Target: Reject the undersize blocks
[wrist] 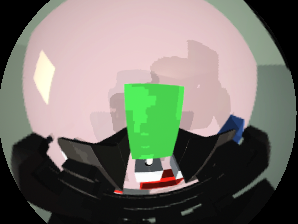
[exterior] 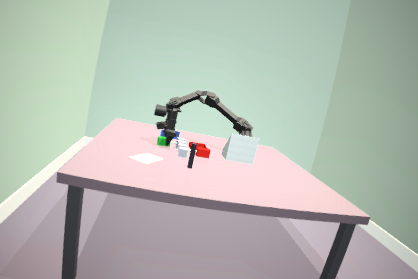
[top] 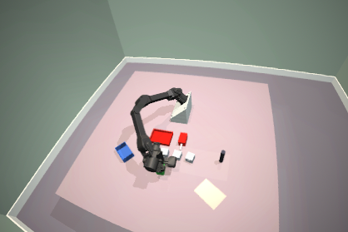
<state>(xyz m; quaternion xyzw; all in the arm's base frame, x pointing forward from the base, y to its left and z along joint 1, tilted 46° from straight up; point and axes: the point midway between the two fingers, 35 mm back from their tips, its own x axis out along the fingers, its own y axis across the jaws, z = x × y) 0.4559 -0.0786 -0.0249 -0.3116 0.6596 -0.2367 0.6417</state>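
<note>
Now: the green GO gauge 20 mm above my gripper tip and 10 mm behind it. The rest, counted from my gripper tip: blue tray: 270 mm to the right, 30 mm behind; small red piece: 180 mm behind, 80 mm to the left, 10 mm above; cream sheet: 300 mm to the left, 100 mm ahead, 10 mm below.
</note>
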